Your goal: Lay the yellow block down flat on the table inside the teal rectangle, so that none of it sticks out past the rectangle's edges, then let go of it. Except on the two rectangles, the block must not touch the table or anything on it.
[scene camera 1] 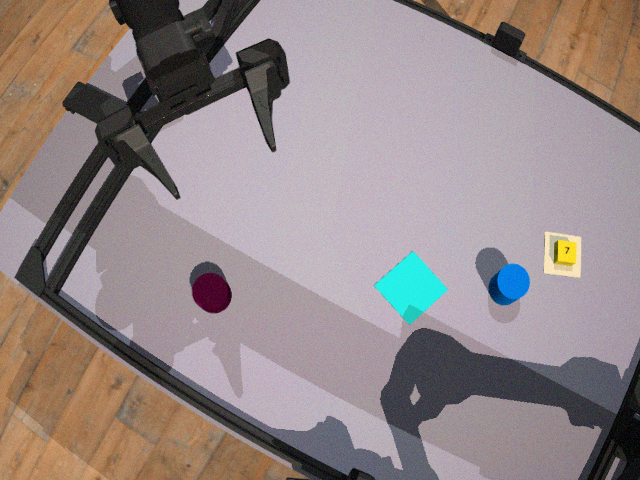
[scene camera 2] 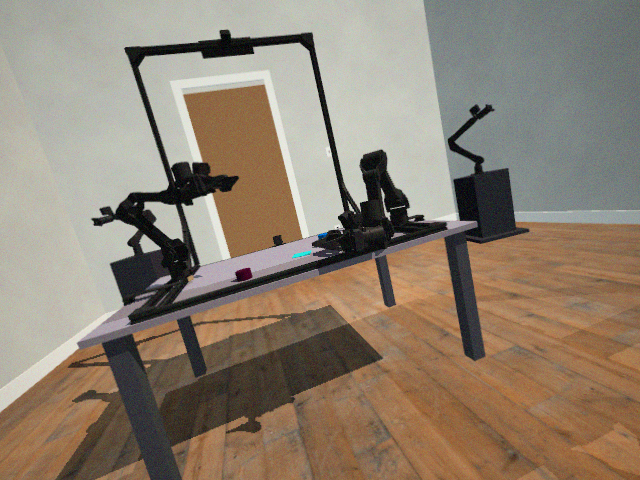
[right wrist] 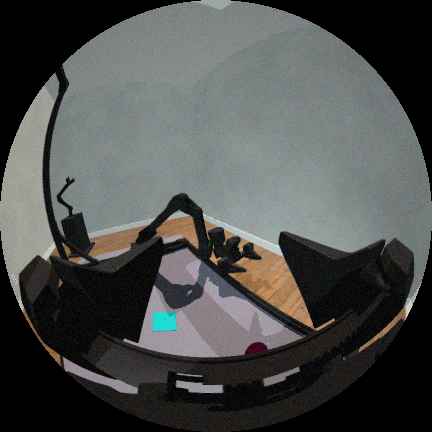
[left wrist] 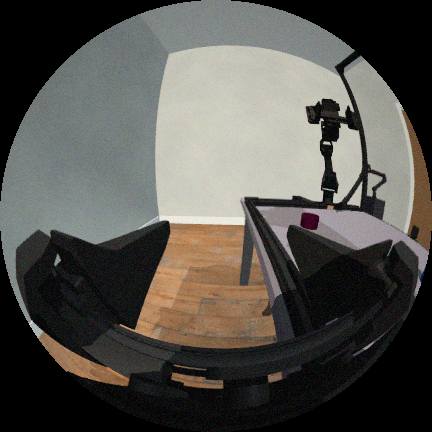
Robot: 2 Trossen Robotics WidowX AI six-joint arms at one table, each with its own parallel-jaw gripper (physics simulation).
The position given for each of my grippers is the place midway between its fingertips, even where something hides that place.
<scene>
My left gripper [scene camera 2: 317,245] is open and holds nothing. My right gripper [scene camera 1: 225,173] is open and holds nothing. A blue cylinder [scene camera 1: 512,282] and a maroon cylinder [scene camera 1: 210,291] rest on the table. I also see a teal rectangle [scene camera 1: 411,287] and a pale rectangle [scene camera 1: 550,238].
My left gripper is seen too in the right wrist view [right wrist: 253,263] and in the left wrist view [left wrist: 230,228]. My right gripper shows as well in scene camera 2 [scene camera 2: 230,177], in the right wrist view [right wrist: 222,240] and in the left wrist view [left wrist: 334,103]. The right wrist view does not show the blue cylinder, which is hidden by my right gripper.
</scene>
